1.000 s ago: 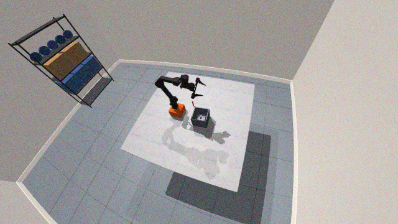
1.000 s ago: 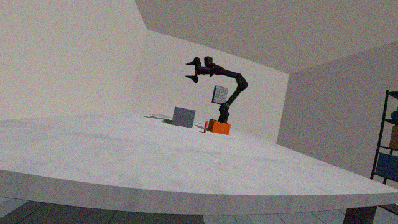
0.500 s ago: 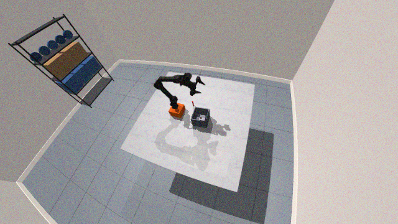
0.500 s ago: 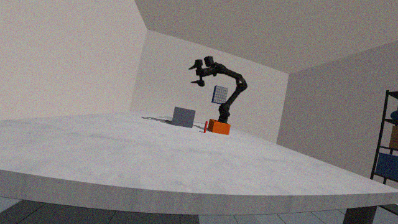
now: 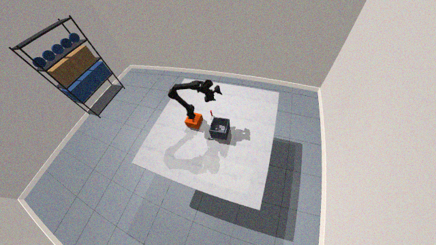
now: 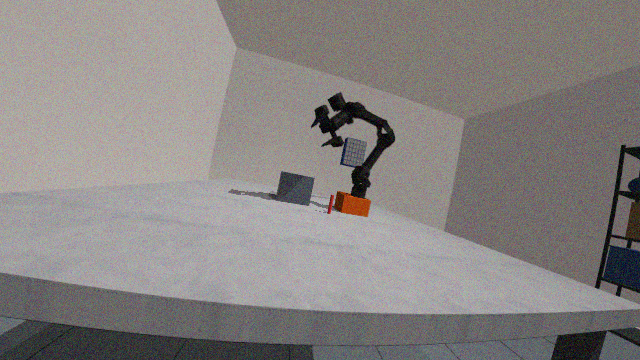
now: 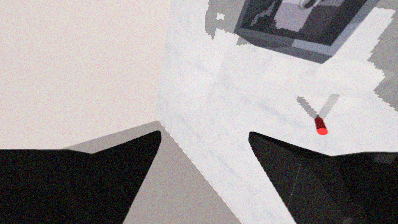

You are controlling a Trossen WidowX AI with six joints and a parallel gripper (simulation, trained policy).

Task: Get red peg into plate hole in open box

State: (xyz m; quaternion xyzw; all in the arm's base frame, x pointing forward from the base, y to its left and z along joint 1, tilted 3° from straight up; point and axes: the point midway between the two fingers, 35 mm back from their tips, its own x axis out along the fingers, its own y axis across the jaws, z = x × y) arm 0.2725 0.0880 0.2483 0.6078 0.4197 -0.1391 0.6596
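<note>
Now: the red peg 26 cm below my gripper tip and 12 cm behind it. Round my gripper tip: plate 26 cm below, 19 cm to the right, 3 cm ahead.
</note>
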